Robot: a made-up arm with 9 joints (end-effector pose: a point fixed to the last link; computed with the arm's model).
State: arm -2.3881 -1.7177 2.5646 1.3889 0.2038 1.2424 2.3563 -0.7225 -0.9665
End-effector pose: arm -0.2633 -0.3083 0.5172 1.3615 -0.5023 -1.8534
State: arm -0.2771 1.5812 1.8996 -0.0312 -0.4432 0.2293 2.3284 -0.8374 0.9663
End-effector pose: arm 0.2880 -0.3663 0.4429 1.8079 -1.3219 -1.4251
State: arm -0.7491 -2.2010 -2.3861 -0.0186 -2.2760 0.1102 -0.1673 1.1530 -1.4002
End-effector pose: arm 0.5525 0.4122 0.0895 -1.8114 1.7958 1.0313
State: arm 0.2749 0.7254 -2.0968 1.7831 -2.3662 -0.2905 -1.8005 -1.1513 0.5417
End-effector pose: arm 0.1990 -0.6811 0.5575 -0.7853 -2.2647 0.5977
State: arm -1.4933 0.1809 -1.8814 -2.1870 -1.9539 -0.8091 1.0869 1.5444 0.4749
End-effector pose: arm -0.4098 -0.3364 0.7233 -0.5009 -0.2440 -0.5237
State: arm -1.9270 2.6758 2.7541 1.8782 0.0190 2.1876 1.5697 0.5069 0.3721
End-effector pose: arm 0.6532 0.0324 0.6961 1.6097 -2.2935 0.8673
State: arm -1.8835 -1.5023 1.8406 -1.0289 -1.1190 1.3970 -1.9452 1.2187 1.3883
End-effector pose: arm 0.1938 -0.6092 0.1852 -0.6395 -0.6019 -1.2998
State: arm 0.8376 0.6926 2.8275 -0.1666 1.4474 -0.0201 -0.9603 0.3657 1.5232
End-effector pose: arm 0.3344 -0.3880 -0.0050 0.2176 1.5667 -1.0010
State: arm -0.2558 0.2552 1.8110 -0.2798 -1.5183 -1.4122 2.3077 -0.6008 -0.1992
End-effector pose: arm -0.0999 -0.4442 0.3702 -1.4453 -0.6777 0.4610
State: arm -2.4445 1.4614 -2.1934 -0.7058 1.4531 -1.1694 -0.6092 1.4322 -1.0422
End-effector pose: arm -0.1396 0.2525 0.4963 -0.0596 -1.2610 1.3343
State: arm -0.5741 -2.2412 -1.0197 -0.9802 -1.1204 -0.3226 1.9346 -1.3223 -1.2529
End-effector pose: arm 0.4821 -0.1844 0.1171 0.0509 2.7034 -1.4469
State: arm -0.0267 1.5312 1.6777 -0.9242 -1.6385 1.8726 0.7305 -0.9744 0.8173
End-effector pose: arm -0.0085 -0.7114 0.3854 0.4151 0.9789 0.0532
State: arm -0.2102 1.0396 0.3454 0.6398 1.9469 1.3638 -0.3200 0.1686 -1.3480
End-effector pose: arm -0.1185 -0.7373 0.1382 -0.4703 -1.7146 0.0458
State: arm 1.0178 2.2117 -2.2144 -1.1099 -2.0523 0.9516 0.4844 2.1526 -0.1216
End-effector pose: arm 0.3881 0.1530 0.5459 0.0355 2.5893 0.8912
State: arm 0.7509 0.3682 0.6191 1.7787 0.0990 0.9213 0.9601 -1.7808 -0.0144
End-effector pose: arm 0.2372 0.0687 0.1053 -1.3208 -0.8656 1.2257
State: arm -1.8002 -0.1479 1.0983 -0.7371 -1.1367 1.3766 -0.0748 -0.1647 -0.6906
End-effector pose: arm 0.0030 -0.2826 0.1533 0.7118 0.3220 2.4767
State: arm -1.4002 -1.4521 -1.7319 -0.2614 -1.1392 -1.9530 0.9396 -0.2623 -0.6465
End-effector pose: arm 0.4789 -0.8015 -0.1387 0.8605 -2.0140 0.9008
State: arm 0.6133 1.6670 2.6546 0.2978 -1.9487 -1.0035 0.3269 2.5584 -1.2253
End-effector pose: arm 0.5712 -0.5339 0.4597 0.6670 -1.8825 1.7488
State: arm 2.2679 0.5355 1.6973 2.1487 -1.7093 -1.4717 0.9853 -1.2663 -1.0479
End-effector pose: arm -0.6256 0.4406 -0.2014 0.9768 -0.0972 -1.2594
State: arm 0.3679 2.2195 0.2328 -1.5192 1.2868 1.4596 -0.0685 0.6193 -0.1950
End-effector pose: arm 0.1737 -0.1758 0.9947 -0.7791 -0.3134 1.4530
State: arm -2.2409 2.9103 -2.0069 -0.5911 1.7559 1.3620 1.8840 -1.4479 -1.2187
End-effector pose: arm 0.4520 -0.3760 0.3099 0.2648 -2.3028 0.3798
